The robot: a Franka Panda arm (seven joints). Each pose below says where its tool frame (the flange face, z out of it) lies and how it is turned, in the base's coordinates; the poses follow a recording.
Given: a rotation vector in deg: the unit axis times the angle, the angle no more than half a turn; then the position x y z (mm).
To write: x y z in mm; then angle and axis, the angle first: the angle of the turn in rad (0 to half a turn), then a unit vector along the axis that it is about. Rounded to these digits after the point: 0 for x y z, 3 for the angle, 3 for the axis.
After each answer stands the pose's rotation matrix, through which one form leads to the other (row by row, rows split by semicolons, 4 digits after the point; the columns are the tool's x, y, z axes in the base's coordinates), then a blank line. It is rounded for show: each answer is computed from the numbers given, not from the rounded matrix.
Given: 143.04 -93.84 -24.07 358 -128 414
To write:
358 -128 414 3.015 0.828 -0.543 -0.139
0.3736 -0.8783 -0.2983; -0.9135 -0.4043 0.0464; -0.1613 0.2551 -0.9534

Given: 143.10 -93.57 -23.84 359 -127 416
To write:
359 -127 416 3.013 0.829 -0.542 -0.138
0.3769 -0.8772 -0.2975; -0.9126 -0.4066 0.0428; -0.1585 0.2554 -0.9538

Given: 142.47 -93.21 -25.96 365 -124 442
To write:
365 -124 442 3.006 0.827 -0.541 -0.151
0.3716 -0.8709 -0.3215; -0.9117 -0.4076 0.0504; -0.1750 0.2744 -0.9456

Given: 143.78 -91.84 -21.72 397 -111 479
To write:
397 -111 479 3.002 0.836 -0.534 -0.126
0.4007 -0.8709 -0.2846; -0.9061 -0.4227 0.0177; -0.1357 0.2508 -0.9585

